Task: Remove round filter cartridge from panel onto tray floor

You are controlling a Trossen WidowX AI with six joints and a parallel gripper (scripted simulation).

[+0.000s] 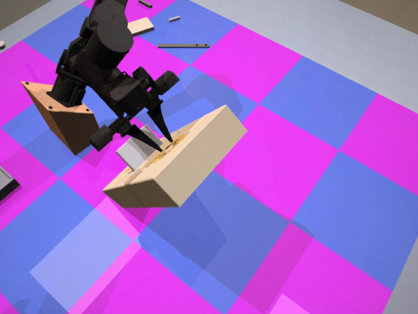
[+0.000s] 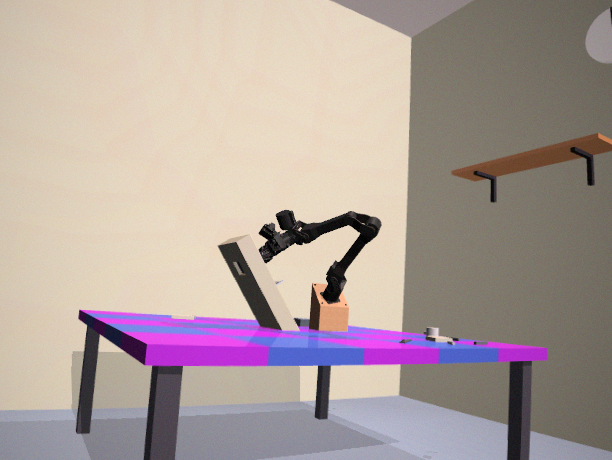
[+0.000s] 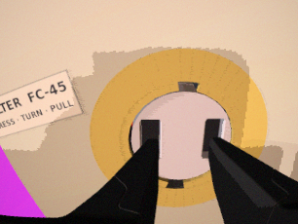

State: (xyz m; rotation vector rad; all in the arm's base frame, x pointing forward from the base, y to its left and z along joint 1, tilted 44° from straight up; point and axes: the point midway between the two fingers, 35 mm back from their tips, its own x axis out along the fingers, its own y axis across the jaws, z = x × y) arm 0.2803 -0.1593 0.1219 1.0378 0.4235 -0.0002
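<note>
The round filter cartridge is 20 mm ahead of my gripper tip and 10 mm below it. From my gripper tip the other things lie so: grey tray (440 mm behind, 230 mm to the right, 230 mm below); then service panel (90 mm below, 30 mm behind).
</note>
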